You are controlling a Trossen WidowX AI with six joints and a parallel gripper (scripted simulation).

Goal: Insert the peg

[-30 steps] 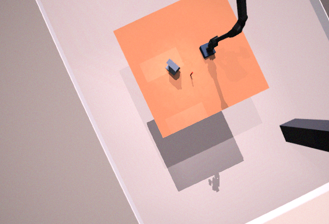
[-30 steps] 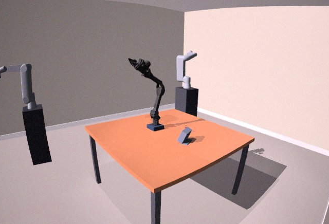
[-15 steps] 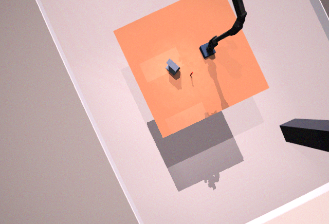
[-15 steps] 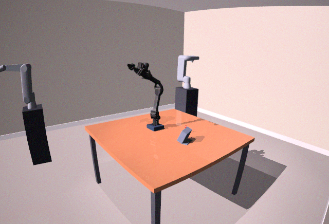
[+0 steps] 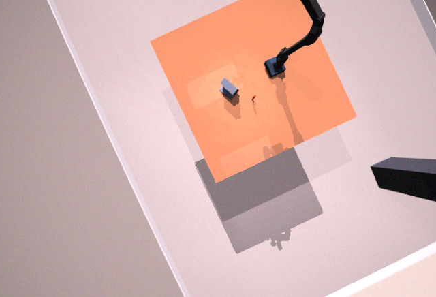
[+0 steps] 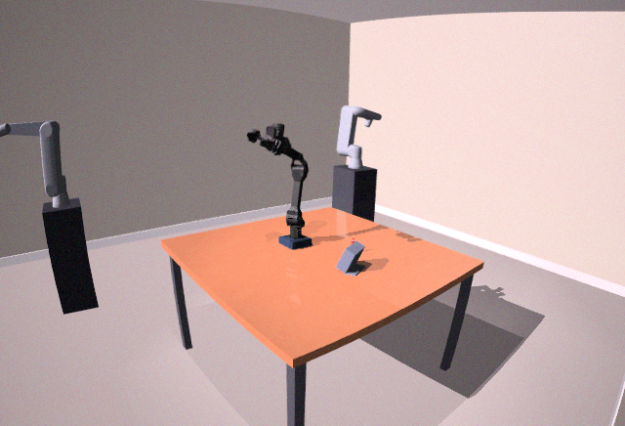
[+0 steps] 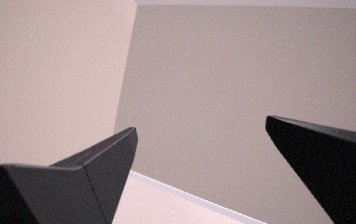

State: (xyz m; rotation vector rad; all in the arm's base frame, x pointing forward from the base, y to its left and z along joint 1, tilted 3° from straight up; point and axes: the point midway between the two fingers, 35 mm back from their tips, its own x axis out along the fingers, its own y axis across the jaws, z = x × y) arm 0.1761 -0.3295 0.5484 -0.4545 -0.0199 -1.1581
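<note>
Right now my gripper tip is 120 mm short of the red peg, 510 mm to the right of it and 550 mm above it. The rest, counted from my gripper tip: sloped panel (270 mm ahead, 370 mm to the left, 550 mm below).
</note>
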